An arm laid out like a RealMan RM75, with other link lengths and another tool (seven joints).
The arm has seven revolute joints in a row. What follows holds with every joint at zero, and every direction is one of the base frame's. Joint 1 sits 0.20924 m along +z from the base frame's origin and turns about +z. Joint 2 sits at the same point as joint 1 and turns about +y. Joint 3 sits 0.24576 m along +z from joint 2 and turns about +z. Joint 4 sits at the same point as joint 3 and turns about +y. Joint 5 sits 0.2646 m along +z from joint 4 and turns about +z. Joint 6 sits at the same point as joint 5 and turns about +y. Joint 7 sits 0.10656 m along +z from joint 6 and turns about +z. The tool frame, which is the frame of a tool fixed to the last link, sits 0.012 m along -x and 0.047 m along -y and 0.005 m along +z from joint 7; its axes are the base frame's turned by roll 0, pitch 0.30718 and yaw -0.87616 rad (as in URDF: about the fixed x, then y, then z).
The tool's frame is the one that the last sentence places.
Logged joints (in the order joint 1, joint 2, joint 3, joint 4, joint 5, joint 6, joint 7), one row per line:
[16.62, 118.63, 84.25, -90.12, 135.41, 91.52, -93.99]
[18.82, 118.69, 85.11, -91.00, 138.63, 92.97, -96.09]
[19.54, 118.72, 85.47, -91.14, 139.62, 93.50, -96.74]
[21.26, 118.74, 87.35, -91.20, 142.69, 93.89, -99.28]
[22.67, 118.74, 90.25, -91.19, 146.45, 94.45, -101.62]
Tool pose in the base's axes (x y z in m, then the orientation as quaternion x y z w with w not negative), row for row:
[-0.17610, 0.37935, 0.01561, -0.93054, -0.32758, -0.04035, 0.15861]
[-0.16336, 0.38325, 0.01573, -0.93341, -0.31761, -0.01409, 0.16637]
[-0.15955, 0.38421, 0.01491, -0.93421, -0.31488, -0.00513, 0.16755]
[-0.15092, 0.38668, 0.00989, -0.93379, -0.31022, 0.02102, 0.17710]
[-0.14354, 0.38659, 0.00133, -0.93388, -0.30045, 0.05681, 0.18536]
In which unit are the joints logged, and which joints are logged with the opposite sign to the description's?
The joints are logged in degrees. Opposite sign: joint 1, joint 2, joint 4.
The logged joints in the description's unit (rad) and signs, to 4 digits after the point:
[-0.2901, -2.0705, 1.4704, 1.5729, 2.3634, 1.5973, -1.6404]
[-0.3285, -2.0715, 1.4854, 1.5882, 2.4195, 1.6226, -1.6771]
[-0.3410, -2.0721, 1.4917, 1.5907, 2.4368, 1.6319, -1.6884]
[-0.3711, -2.0724, 1.5245, 1.5917, 2.4904, 1.6387, -1.7328]
[-0.3957, -2.0724, 1.5752, 1.5916, 2.5560, 1.6485, -1.7736]

